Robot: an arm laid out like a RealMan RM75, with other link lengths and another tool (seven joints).
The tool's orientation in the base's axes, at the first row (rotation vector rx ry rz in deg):
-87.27, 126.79, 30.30
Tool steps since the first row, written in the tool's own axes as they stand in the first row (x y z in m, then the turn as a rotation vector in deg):
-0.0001, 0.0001, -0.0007, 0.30, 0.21, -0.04
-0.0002, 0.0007, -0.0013, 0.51, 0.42, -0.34
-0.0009, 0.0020, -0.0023, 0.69, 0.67, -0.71
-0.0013, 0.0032, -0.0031, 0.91, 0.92, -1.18
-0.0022, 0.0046, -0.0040, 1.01, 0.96, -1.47
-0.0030, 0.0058, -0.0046, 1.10, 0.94, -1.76
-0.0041, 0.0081, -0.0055, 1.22, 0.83, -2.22
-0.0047, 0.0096, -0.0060, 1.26, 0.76, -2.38
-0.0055, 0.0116, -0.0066, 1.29, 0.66, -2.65
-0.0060, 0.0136, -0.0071, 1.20, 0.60, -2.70
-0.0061, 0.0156, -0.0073, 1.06, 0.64, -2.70
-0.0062, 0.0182, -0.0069, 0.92, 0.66, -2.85
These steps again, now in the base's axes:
-0.0001, -0.0003, 0.0007, -0.30, -0.19, -0.11
-0.0007, -0.0003, 0.0013, -0.60, -0.44, 0.06
-0.0018, 0.0002, 0.0026, -0.93, -0.69, 0.30
-0.0029, 0.0005, 0.0036, -1.29, -1.02, 0.60
-0.0040, 0.0012, 0.0049, -1.39, -1.24, 0.80
-0.0050, 0.0019, 0.0059, -1.44, -1.46, 0.99
-0.0069, 0.0031, 0.0075, -1.42, -1.83, 1.31
-0.0082, 0.0038, 0.0083, -1.39, -1.97, 1.42
-0.0098, 0.0048, 0.0094, -1.33, -2.17, 1.63
-0.0116, 0.0056, 0.0103, -1.25, -2.14, 1.71
-0.0135, 0.0062, 0.0107, -1.25, -2.02, 1.79
-0.0158, 0.0074, 0.0106, -1.24, -1.98, 1.99

